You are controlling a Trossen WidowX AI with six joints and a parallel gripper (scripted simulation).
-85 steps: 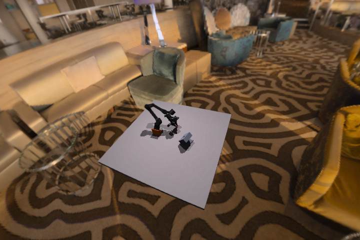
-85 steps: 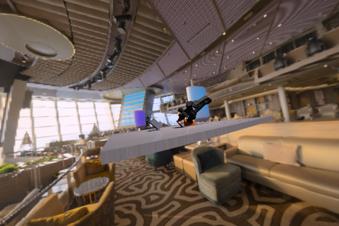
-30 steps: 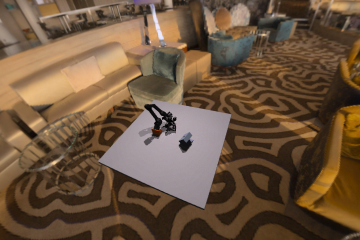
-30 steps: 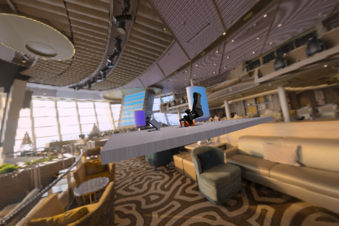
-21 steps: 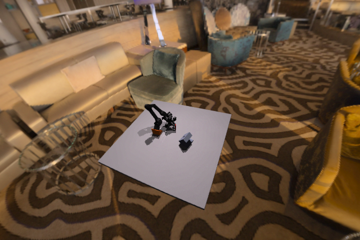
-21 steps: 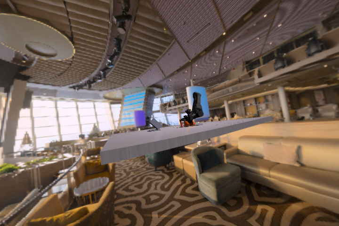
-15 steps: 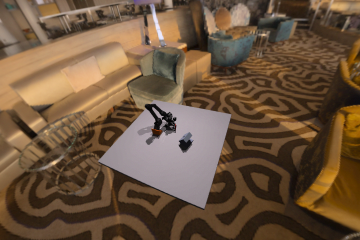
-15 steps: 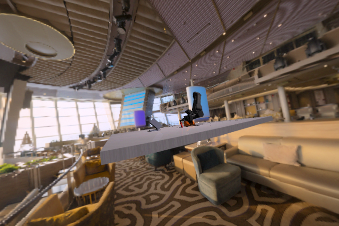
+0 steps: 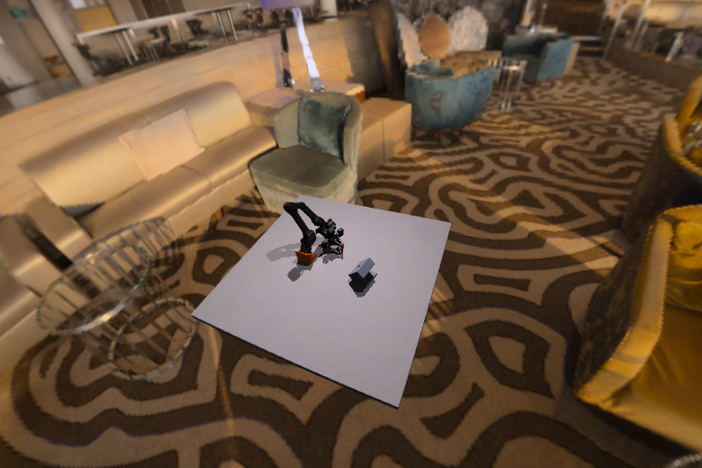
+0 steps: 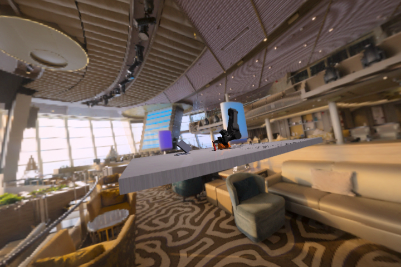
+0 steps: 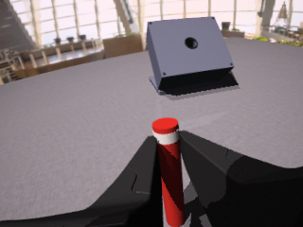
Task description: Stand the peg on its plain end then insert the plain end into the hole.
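My gripper tip is 10 mm above the red peg. The rest, counted from my gripper tip: sloped panel (190 mm ahead, 170 mm to the right).
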